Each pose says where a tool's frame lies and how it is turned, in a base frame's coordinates. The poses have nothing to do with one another.
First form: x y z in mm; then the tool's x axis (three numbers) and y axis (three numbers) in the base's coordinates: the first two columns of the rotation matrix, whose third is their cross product.
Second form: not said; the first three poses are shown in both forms.
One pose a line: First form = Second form
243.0 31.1 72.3 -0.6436 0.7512 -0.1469 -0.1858 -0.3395 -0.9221 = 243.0 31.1 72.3; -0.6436 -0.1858 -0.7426; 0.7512 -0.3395 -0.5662; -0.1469 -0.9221 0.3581
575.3 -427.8 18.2 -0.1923 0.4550 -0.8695 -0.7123 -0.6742 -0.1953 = 575.3 -427.8 18.2; -0.1923 -0.7123 -0.6751; 0.4550 -0.6742 0.5818; -0.8695 -0.1953 0.4537
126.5 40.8 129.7 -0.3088 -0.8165 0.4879 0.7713 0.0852 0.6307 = 126.5 40.8 129.7; -0.3088 0.7713 -0.5565; -0.8165 0.0852 0.5711; 0.4879 0.6307 0.6035
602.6 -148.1 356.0 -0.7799 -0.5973 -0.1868 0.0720 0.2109 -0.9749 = 602.6 -148.1 356.0; -0.7799 0.0720 0.6217; -0.5973 0.2109 -0.7738; -0.1868 -0.9749 -0.1215
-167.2 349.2 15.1 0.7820 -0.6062 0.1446 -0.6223 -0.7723 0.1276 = -167.2 349.2 15.1; 0.7820 -0.6223 0.0343; -0.6062 -0.7723 -0.1898; 0.1446 0.1276 -0.9812
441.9 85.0 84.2 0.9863 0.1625 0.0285 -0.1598 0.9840 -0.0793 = 441.9 85.0 84.2; 0.9863 -0.1598 -0.0409; 0.1625 0.9840 0.0737; 0.0285 -0.0793 0.9965
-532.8 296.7 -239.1 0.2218 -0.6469 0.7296 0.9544 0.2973 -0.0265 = -532.8 296.7 -239.1; 0.2218 0.9544 -0.1998; -0.6469 0.2973 0.7022; 0.7296 -0.0265 0.6833
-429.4 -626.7 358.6 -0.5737 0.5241 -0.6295 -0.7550 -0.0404 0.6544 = -429.4 -626.7 358.6; -0.5737 -0.7550 0.3175; 0.5241 -0.0404 0.8507; -0.6295 0.6544 0.4189
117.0 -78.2 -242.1 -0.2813 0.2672 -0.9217 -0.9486 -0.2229 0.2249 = 117.0 -78.2 -242.1; -0.2813 -0.9486 -0.1454; 0.2672 -0.2229 0.9376; -0.9217 0.2249 0.3162
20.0 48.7 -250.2 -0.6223 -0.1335 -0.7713 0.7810 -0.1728 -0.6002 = 20.0 48.7 -250.2; -0.6223 0.7810 -0.0532; -0.1335 -0.1728 -0.9759; -0.7713 -0.6002 0.2118
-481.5 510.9 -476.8 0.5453 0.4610 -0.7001 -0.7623 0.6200 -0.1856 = -481.5 510.9 -476.8; 0.5453 -0.7623 0.3485; 0.4610 0.6200 0.6349; -0.7001 -0.1856 0.6895
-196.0 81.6 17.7 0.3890 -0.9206 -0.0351 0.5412 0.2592 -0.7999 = -196.0 81.6 17.7; 0.3890 0.5412 0.7455; -0.9206 0.2592 0.2922; -0.0351 -0.7999 0.5991
